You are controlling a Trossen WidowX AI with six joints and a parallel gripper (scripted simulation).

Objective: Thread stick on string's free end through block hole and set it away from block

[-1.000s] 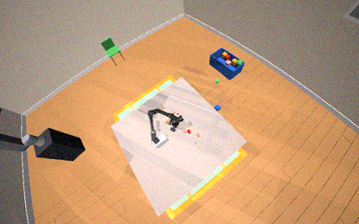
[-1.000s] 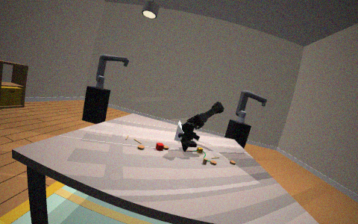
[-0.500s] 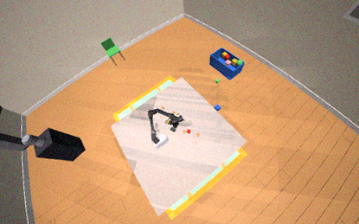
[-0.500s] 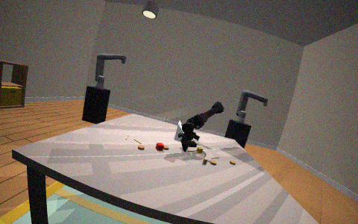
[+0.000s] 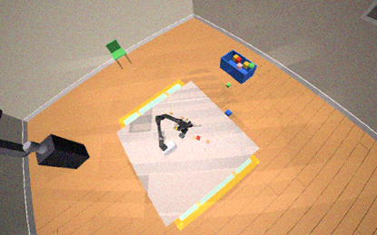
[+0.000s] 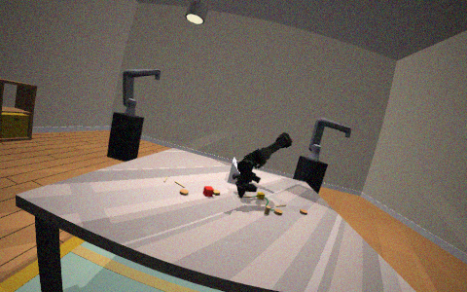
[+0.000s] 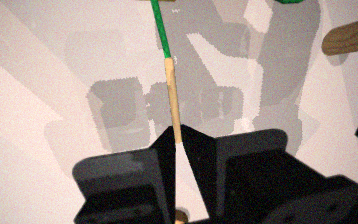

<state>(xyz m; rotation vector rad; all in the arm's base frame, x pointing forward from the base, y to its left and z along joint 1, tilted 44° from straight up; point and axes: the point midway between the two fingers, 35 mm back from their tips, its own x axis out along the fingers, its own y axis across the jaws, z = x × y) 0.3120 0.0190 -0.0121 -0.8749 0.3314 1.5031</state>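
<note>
The thin wooden stick lies 1 cm behind my gripper tip, 4 cm to the left of it and 1 cm above it. Round my gripper tip: short wooden cylinder (13 cm ahead, 11 cm to the left, 2 cm above); then red cube (6 cm ahead, 17 cm to the right, 2 cm above); then yellow wooden block (4 cm behind, 11 cm to the left, 2 cm above).
</note>
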